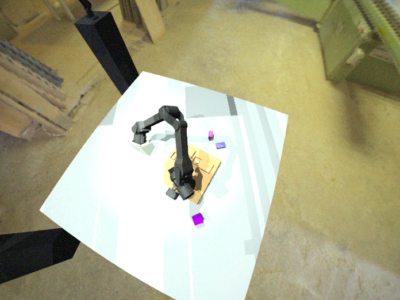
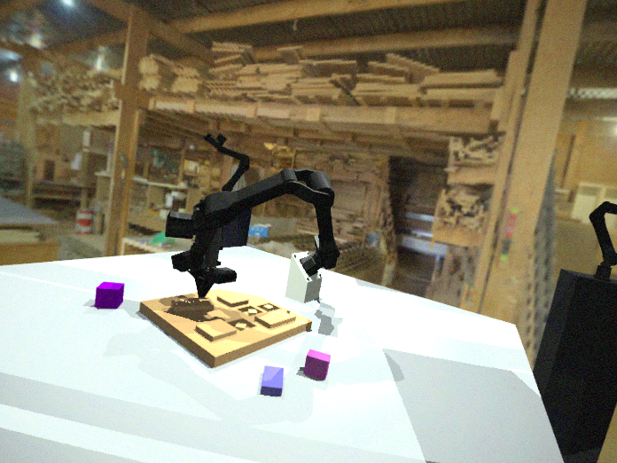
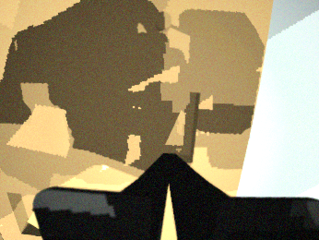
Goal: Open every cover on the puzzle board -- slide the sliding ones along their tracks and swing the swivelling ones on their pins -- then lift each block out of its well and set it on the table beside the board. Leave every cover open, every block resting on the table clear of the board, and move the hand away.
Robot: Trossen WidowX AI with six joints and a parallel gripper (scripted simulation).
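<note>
My gripper tip is 10 cm to the right of the tan puzzle board and 1 cm short of it. The rest, counted from my gripper tip: pink block: 36 cm to the left, 6 cm ahead, 1 cm below; then purple block: 15 cm to the right, 15 cm ahead; then lavender block: 32 cm to the left, 14 cm ahead, 2 cm below.
</note>
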